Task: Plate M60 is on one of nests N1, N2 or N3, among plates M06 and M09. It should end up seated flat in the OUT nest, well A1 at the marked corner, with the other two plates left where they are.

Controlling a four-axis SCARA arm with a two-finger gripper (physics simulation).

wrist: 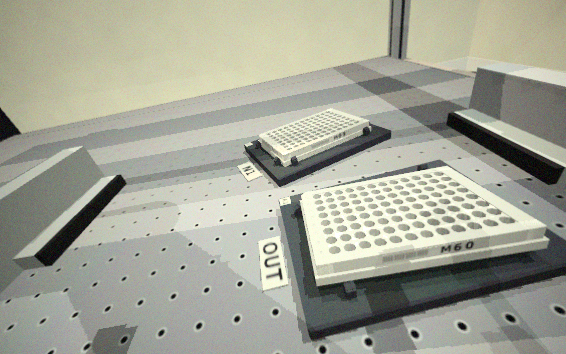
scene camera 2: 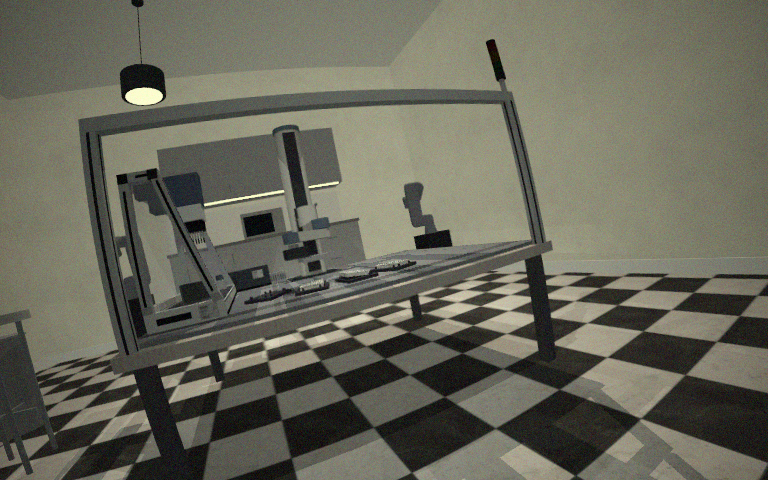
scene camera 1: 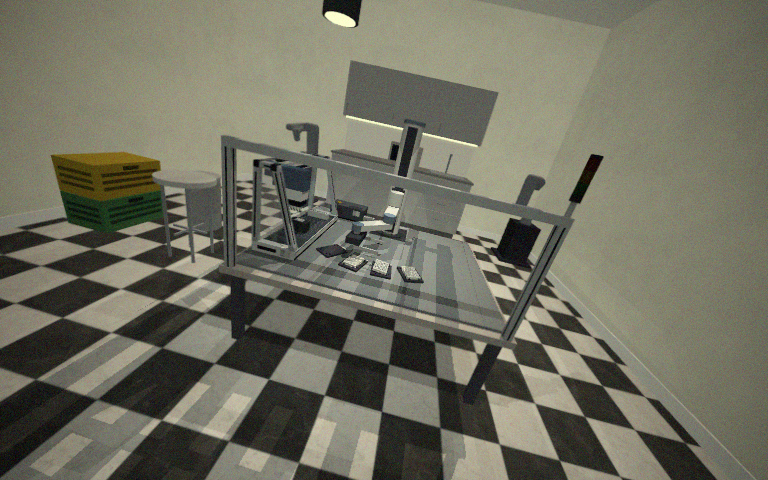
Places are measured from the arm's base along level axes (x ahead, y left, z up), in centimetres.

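Where they show: gripper, fingertip midpoint: (wrist: 274,132) (scene camera 2: 336,252) (scene camera 1: 380,247); arm's base, link origin: (scene camera 1: 388,233).
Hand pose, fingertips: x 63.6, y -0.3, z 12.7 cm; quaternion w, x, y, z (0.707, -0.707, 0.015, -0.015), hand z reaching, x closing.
Note:
Things, the pixels of their top centre, and the offset from my fingertips. "pt": a spot on its surface instead.
- Plate M60, top centre: (wrist: 395,201) (scene camera 2: 352,270) (scene camera 1: 381,265) dz -7.9, dx +7.0, dy +3.1 cm
- OUT nest, surface spot: (wrist: 322,317) pt dz -10.3, dx +0.5, dy -2.4 cm
- plate M09, top centre: (wrist: 310,128) (scene camera 2: 391,262) (scene camera 1: 410,271) dz -8.8, dx +4.1, dy +21.2 cm
- nest N1, top centre: (wrist: 311,131) (scene camera 2: 391,263) (scene camera 1: 410,272) dz -9.3, dx +4.1, dy +21.2 cm
- leftmost plate, top centre: (scene camera 2: 312,282) (scene camera 1: 354,259) dz -8.8, dx +7.5, dy -13.6 cm
- slanted-frame machine, surface spot: (scene camera 2: 186,316) pt dz -8.6, dx +21.5, dy -57.3 cm
- dark box, surface spot: (scene camera 1: 351,210) pt dz -2.2, dx -67.1, dy -35.9 cm
Plate M60 (wrist: 410,215) lies on the OUT nest (wrist: 322,317). Its near edge appears raised above a nest peg, so it looks tilted. Its well lettering is unreadable, so I cannot tell where A1 is. Behind it, plate M09 (wrist: 315,132) sits on nest N1 (wrist: 332,157). In the scene views M60 appears to be the middle plate (scene camera 1: 381,267) (scene camera 2: 356,275). The leftmost plate (scene camera 1: 354,262) (scene camera 2: 311,286) has no readable label there. My gripper (wrist: 274,132) is open and empty, its jaws wide apart, above and behind the nests. Its fingertips are unclear in the scene views.
A dark nest without a plate (scene camera 1: 331,250) (scene camera 2: 263,296) stands left of the three plates. A slanted-frame machine (scene camera 1: 266,247) (scene camera 2: 186,316) stands at the table's left. Frame posts (scene camera 1: 230,203) (scene camera 1: 538,277) rise at the front corners. A dark box (scene camera 1: 351,210) stands at the back.

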